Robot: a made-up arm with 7 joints. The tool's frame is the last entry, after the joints.
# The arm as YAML. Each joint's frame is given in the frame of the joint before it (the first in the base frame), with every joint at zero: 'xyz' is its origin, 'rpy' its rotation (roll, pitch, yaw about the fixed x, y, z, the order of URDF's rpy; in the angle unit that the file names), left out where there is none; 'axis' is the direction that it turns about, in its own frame. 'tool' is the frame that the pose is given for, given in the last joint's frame.
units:
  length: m
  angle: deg
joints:
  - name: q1
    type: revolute
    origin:
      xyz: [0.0, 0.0, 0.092]
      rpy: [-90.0, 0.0, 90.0]
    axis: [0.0, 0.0, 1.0]
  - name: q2
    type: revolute
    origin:
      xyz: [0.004, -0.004, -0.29]
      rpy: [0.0, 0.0, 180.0]
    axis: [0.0, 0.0, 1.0]
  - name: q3
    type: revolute
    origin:
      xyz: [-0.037, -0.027, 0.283]
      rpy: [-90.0, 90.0, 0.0]
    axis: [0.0, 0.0, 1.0]
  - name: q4
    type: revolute
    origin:
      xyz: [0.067, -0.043, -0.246]
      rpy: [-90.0, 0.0, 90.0]
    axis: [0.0, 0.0, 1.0]
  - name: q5
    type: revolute
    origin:
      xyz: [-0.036, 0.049, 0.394]
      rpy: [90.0, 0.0, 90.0]
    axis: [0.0, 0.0, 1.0]
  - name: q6
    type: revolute
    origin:
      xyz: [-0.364, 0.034, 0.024]
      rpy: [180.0, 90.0, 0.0]
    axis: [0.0, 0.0, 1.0]
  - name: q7
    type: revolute
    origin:
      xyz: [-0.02, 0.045, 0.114]
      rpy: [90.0, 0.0, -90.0]
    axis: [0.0, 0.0, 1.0]
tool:
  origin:
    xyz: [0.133, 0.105, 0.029]
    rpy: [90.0, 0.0, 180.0]
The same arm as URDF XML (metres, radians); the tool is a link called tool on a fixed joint. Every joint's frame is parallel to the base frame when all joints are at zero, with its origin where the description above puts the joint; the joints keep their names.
<robot name="arm">
<link name="base_link"/>
<link name="link1"/>
<link name="link2"/>
<link name="link3"/>
<link name="link4"/>
<link name="link5"/>
<link name="link6"/>
<link name="link7"/>
<link name="tool"/>
<joint name="q1" type="continuous"><parent link="base_link"/><child link="link1"/><origin xyz="0 0 0.092" rpy="0 0 0"/><axis xyz="-1 0 0"/></joint>
<joint name="q2" type="continuous"><parent link="link1"/><child link="link2"/><origin xyz="0.29 0.004 0.004" rpy="0 0 0"/><axis xyz="-1 0 0"/></joint>
<joint name="q3" type="continuous"><parent link="link2"/><child link="link3"/><origin xyz="-0.283 0.037 -0.027" rpy="0 0 0"/><axis xyz="0 0 1"/></joint>
<joint name="q4" type="continuous"><parent link="link3"/><child link="link4"/><origin xyz="0.067 -0.043 -0.246" rpy="0 0 0"/><axis xyz="-1 0 0"/></joint>
<joint name="q5" type="continuous"><parent link="link4"/><child link="link5"/><origin xyz="-0.394 -0.036 -0.049" rpy="0 0 0"/><axis xyz="0 1 0"/></joint>
<joint name="q6" type="continuous"><parent link="link5"/><child link="link6"/><origin xyz="-0.034 0.024 0.364" rpy="0 0 0"/><axis xyz="0 0 1"/></joint>
<joint name="q7" type="continuous"><parent link="link6"/><child link="link7"/><origin xyz="0.045 0.02 0.114" rpy="0 0 0"/><axis xyz="0 1 0"/></joint>
<joint name="tool_joint" type="fixed"><parent link="link7"/><child link="tool"/><origin xyz="-0.133 0.029 0.105" rpy="0 0 0"/></joint>
</robot>

